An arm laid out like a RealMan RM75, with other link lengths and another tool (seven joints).
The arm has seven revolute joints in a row. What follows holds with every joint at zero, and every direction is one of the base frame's.
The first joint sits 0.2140 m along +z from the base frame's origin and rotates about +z.
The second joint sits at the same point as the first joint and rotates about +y.
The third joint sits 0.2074 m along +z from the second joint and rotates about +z.
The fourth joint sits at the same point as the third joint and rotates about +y.
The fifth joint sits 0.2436 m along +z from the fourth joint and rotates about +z.
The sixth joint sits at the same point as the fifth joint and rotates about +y.
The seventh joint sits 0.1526 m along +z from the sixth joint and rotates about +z.
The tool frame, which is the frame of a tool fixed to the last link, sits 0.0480 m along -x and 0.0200 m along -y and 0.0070 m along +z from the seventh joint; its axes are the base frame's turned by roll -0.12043, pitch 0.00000 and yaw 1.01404 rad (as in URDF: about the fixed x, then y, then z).
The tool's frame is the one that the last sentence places.
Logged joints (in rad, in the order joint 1, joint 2, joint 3, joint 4, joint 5, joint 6, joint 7), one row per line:
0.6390 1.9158 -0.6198 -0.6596 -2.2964 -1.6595 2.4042
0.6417 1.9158 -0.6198 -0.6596 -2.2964 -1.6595 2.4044
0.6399 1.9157 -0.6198 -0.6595 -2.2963 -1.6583 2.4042
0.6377 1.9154 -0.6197 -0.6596 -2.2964 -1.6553 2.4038
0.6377 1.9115 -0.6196 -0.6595 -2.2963 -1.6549 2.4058
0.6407 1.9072 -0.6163 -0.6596 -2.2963 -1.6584 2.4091
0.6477 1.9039 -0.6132 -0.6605 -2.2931 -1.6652 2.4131
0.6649 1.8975 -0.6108 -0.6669 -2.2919 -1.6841 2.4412
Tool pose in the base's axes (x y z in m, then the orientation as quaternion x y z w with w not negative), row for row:
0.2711 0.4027 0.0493 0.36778 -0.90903 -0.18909 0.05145
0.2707 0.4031 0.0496 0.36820 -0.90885 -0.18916 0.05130
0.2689 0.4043 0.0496 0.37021 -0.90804 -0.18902 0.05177
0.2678 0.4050 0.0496 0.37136 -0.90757 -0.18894 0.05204
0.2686 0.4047 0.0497 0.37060 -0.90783 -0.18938 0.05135
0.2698 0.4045 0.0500 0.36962 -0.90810 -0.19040 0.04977
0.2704 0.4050 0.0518 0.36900 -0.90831 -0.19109 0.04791
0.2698 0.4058 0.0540 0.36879 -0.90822 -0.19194 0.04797
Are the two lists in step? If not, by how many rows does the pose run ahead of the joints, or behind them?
The pose runs 2 rows behind the joints: the pose in row i belongs to the joints in row i - 2.
